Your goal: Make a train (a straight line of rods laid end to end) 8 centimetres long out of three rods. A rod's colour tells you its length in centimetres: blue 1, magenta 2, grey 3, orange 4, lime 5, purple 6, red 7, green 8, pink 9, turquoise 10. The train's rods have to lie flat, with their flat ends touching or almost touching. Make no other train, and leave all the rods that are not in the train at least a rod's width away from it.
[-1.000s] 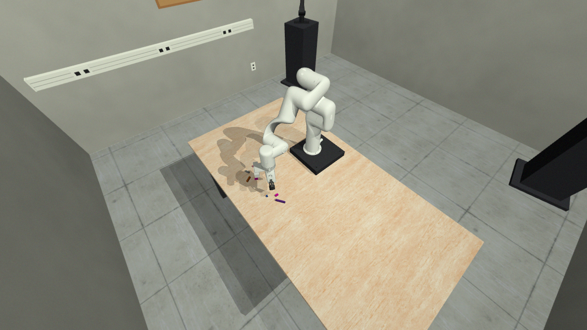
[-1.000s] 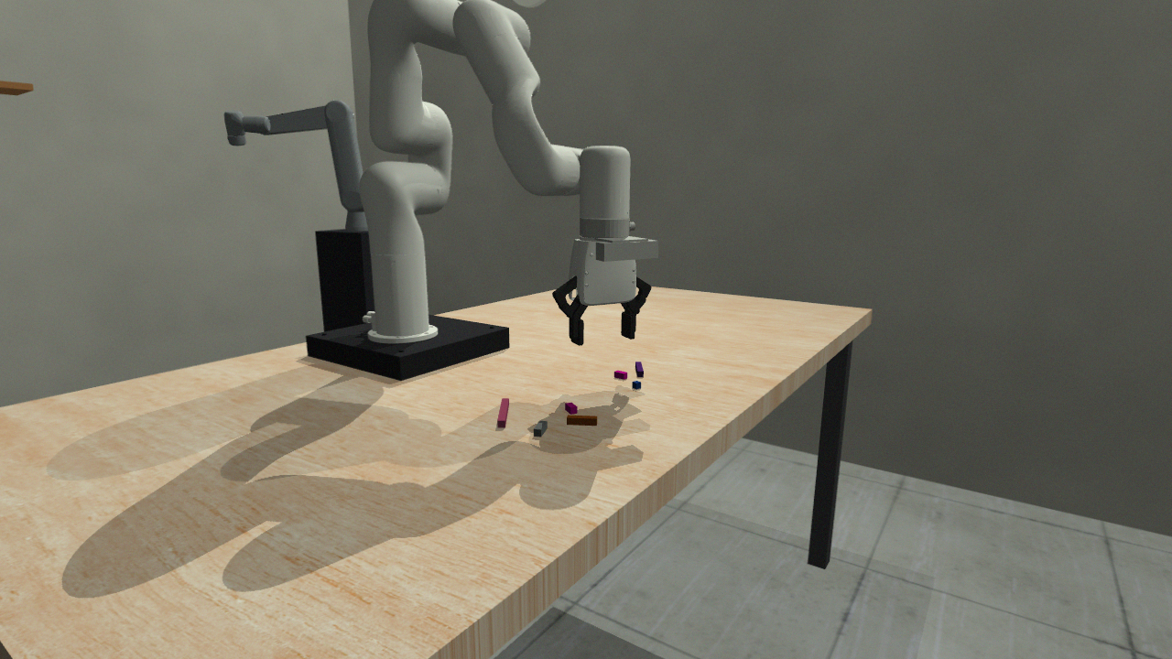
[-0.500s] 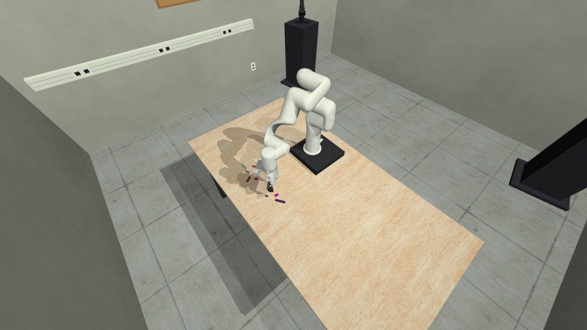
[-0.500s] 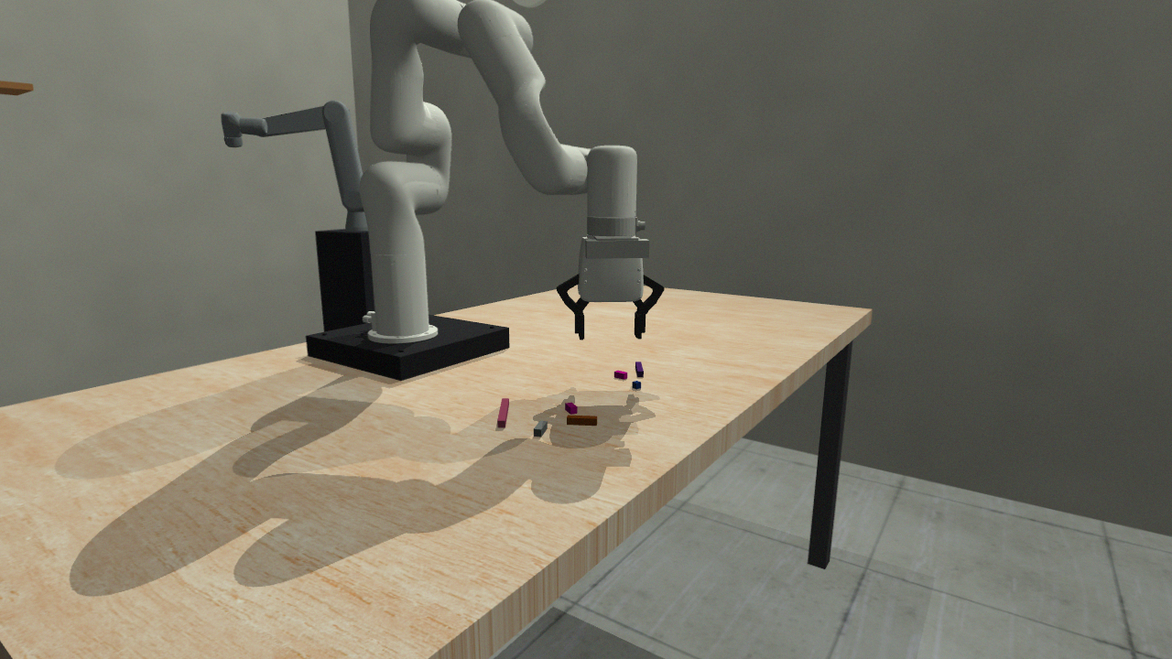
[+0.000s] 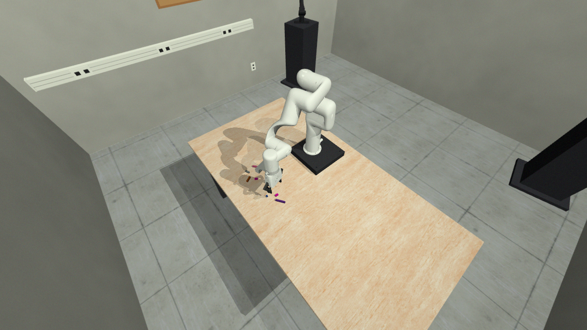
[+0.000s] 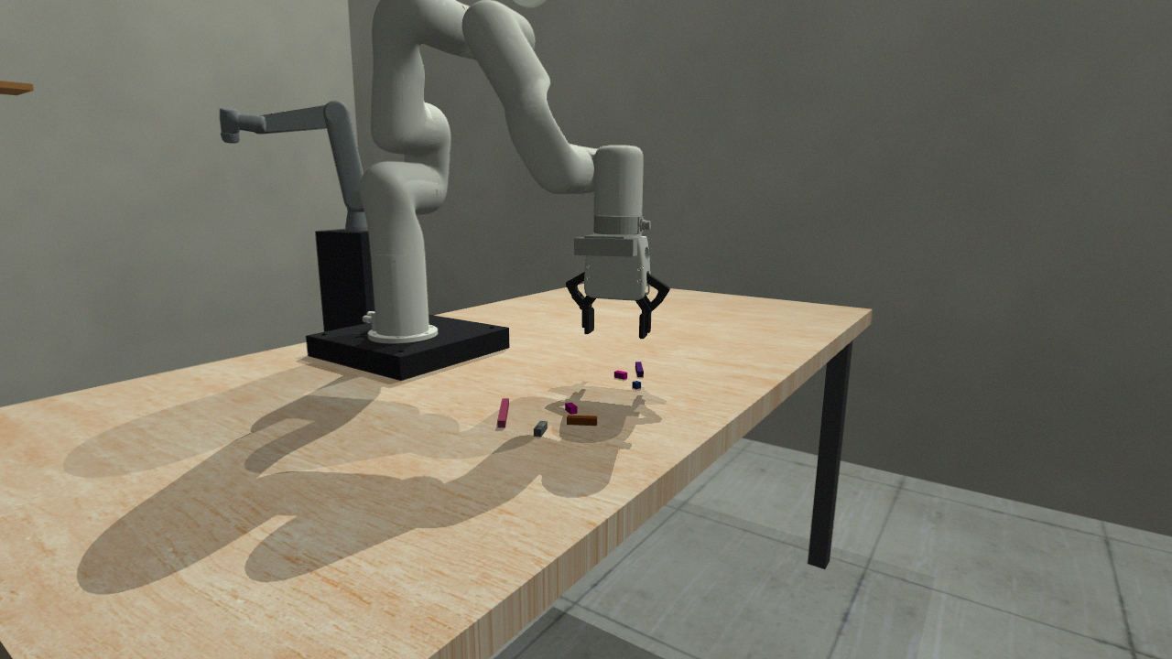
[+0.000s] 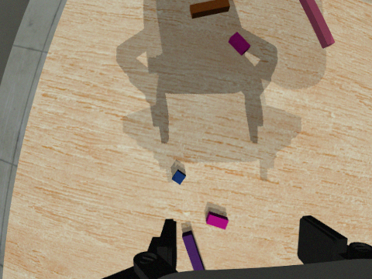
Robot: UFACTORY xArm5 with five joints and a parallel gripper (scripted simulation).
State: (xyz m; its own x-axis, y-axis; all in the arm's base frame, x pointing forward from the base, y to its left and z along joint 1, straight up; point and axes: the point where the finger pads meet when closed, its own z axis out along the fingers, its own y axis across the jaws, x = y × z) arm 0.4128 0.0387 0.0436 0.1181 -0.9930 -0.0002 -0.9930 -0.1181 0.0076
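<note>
My hand is 80 mm above the purple rod, 60 mm to the right of it and 20 mm short of it. From my hand the other things lie so: orange rod (200 mm to the right, 80 mm below, 40 mm ahead); pink rod (220 mm to the right, 80 mm below, 80 mm behind); blue rod (80 mm below, 50 mm ahead, 20 mm to the right).
</note>
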